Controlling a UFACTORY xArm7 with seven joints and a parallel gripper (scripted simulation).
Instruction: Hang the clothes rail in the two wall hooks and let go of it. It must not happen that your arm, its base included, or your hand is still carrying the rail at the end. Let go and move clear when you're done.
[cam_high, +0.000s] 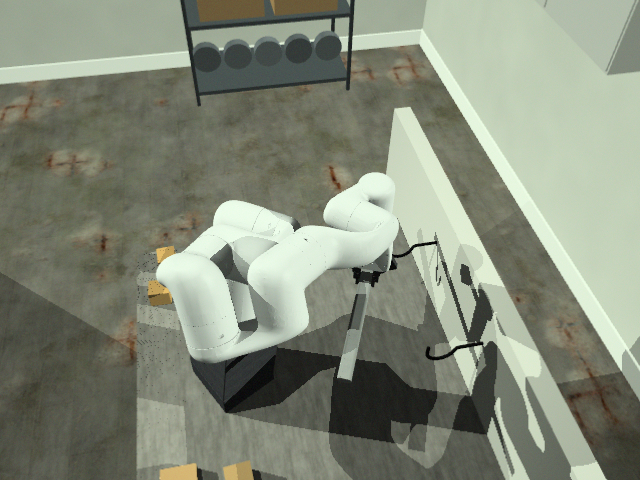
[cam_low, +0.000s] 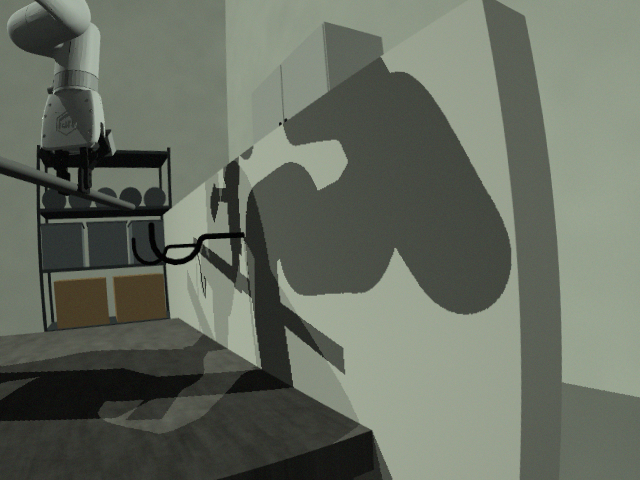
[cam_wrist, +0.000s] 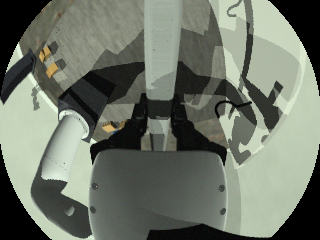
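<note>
My gripper is now 1 cm above the clothes rail. Round my hand: pale wall panel 27 cm ahead, 3 cm to the right, 52 cm below.
</note>
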